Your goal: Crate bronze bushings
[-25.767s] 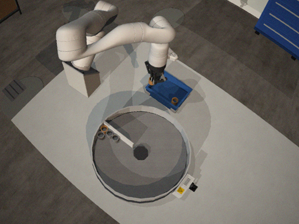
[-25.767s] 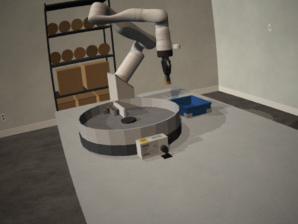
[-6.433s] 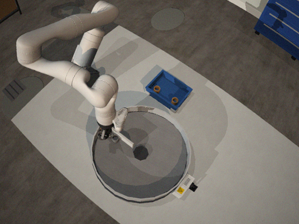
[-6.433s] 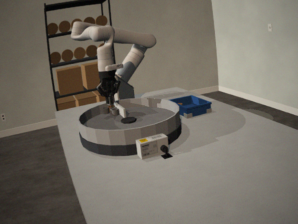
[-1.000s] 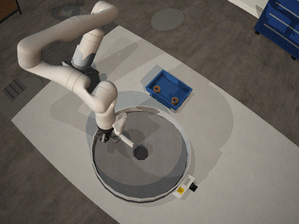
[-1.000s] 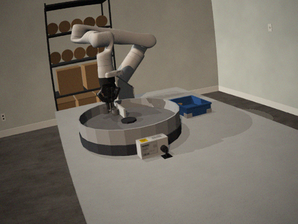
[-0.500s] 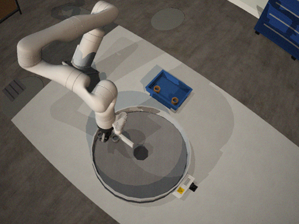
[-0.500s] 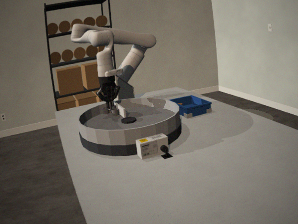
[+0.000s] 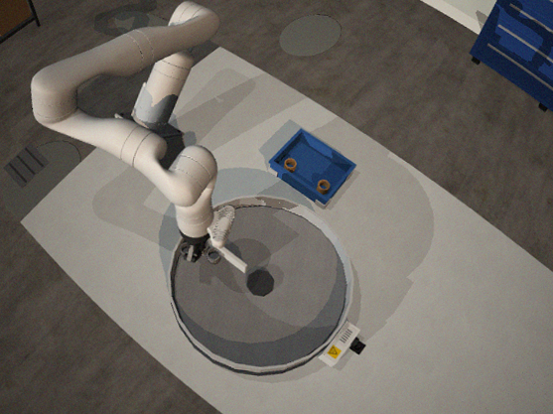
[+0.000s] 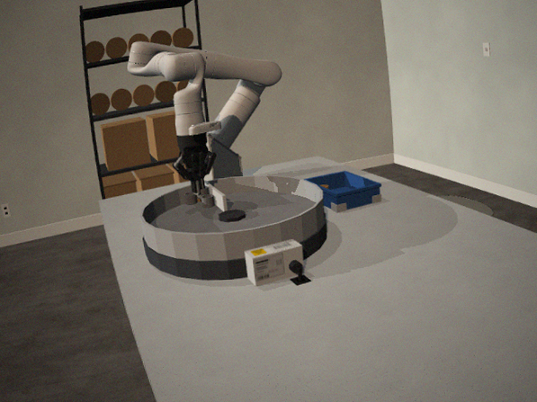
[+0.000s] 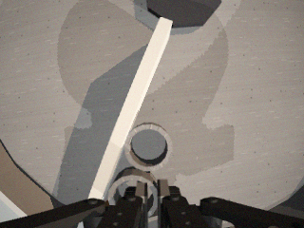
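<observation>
The turning table lies 15 cm ahead of my hand, 4 cm to the left of it and 5 cm below it. The rest, counted from my hand: blue crate (3 cm ahead, 39 cm to the left, 8 cm below).
</observation>
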